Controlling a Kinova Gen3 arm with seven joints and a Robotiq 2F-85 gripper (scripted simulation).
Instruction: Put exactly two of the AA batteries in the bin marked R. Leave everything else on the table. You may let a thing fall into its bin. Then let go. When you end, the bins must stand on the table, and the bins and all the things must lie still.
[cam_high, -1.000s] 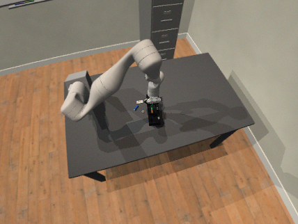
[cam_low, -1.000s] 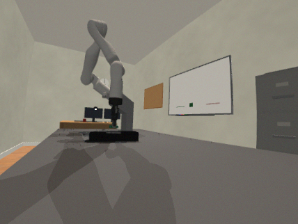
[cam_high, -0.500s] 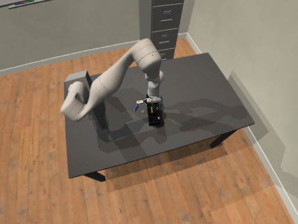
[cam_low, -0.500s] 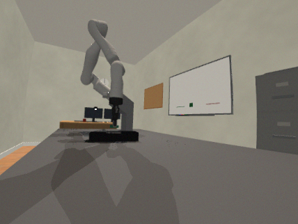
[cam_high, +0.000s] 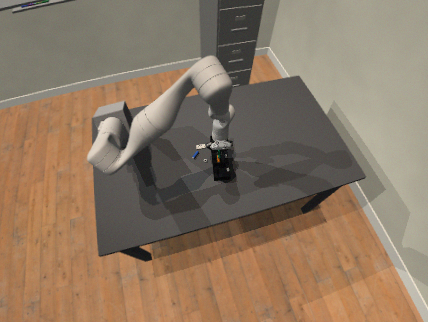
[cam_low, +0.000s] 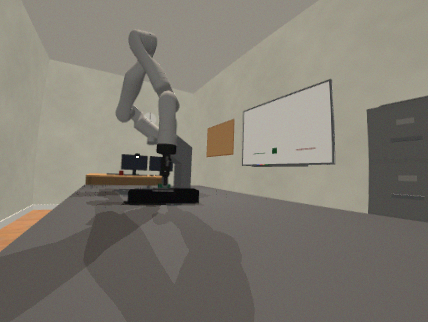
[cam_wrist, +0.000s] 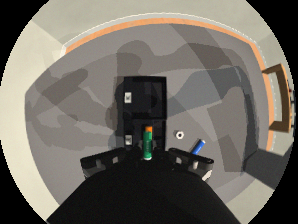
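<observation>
The black bin is 10 mm ahead of my hand and 50 mm below it. The rest, counted from my hand: orange AA battery 60 mm below; then grey ring 70 mm behind, 70 mm below; then green AA battery 20 mm below.
</observation>
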